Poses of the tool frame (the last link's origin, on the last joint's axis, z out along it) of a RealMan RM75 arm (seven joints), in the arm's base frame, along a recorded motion.
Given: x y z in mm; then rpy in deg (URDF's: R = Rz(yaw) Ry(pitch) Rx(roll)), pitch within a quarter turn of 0, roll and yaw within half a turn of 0.
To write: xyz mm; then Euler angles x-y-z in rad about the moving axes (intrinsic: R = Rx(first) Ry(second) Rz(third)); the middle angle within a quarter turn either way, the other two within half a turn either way. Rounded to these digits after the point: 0 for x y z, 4 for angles.
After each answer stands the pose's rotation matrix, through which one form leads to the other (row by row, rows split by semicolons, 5 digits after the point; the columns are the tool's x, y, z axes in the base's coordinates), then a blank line. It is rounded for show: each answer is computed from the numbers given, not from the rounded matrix.
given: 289 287 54 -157.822 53.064 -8.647
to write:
289 287 54 -2.4252 -0.7410 0.6348
0.59409 -0.43752 -0.67500; -0.09035 -0.87013 0.48448; -0.79931 -0.22684 -0.55646

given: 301 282 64 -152.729 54.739 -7.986
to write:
301 282 64 -2.3174 -0.7143 0.7126
0.57170 -0.49399 -0.65508; -0.08021 -0.82825 0.55459; -0.81653 -0.26452 -0.51313

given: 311 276 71 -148.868 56.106 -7.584
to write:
311 276 71 -2.2378 -0.6894 0.7722
0.55278 -0.53837 -0.63607; -0.07360 -0.79185 0.60626; -0.83007 -0.28832 -0.47734

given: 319 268 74 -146.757 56.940 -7.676
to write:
319 268 74 -2.1924 -0.6706 0.8092
0.54063 -0.56703 -0.62144; -0.07287 -0.76749 0.63691; -0.83810 -0.29905 -0.45624

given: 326 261 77 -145.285 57.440 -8.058
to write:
326 261 77 -2.1606 -0.6512 0.8366
0.53287 -0.59047 -0.60613; -0.07544 -0.74660 0.66099; -0.84283 -0.30649 -0.44238

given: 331 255 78 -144.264 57.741 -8.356
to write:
331 255 78 -2.1397 -0.6363 0.8545
0.52808 -0.60662 -0.59426; -0.07757 -0.73132 0.67760; -0.84564 -0.31174 -0.43325

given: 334 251 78 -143.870 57.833 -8.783
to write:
334 251 78 -2.1300 -0.6257 0.8644
0.52615 -0.61659 -0.58565; -0.08129 -0.72200 0.68710; -0.84650 -0.31391 -0.43000

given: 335 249 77 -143.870 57.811 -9.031
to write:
335 249 77 -2.1286 -0.6218 0.8668
0.52611 -0.61959 -0.58251; -0.08362 -0.71934 0.68960; -0.84630 -0.31410 -0.43026

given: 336 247 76 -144.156 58.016 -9.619
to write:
336 247 76 -2.1260 -0.6188 0.8749
0.52224 -0.62515 -0.58005; -0.08851 -0.71622 0.69224; -0.84820 -0.31017 -0.42937

